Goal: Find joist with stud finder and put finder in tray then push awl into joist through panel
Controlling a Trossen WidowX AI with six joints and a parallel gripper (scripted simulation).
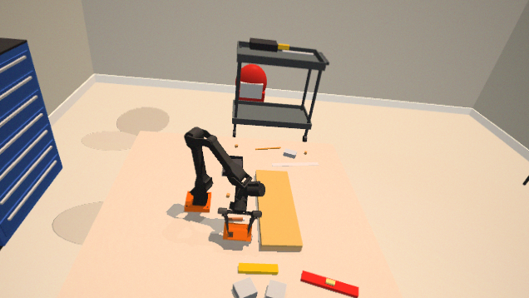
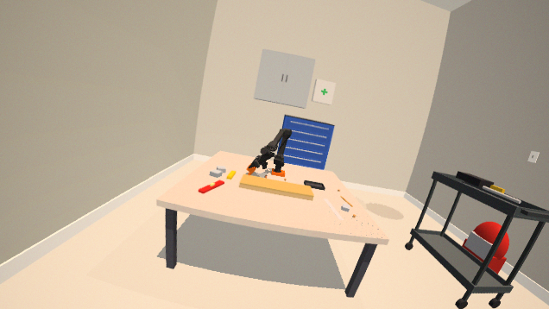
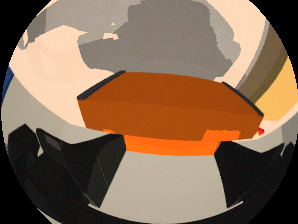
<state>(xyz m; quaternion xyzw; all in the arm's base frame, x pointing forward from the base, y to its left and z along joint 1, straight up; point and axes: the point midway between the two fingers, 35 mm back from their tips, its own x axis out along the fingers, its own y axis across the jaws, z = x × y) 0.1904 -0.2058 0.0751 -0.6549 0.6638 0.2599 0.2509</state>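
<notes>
Right now the stud finder is 2 cm behind my gripper tip and 1 cm below it. Also, from my gripper tip: red level (38 cm ahead, 17 cm to the right, 6 cm below); then yellow bar (9 cm ahead, 12 cm to the right, 7 cm below); then awl (2 cm ahead, 15 cm to the left, 7 cm below).
</notes>
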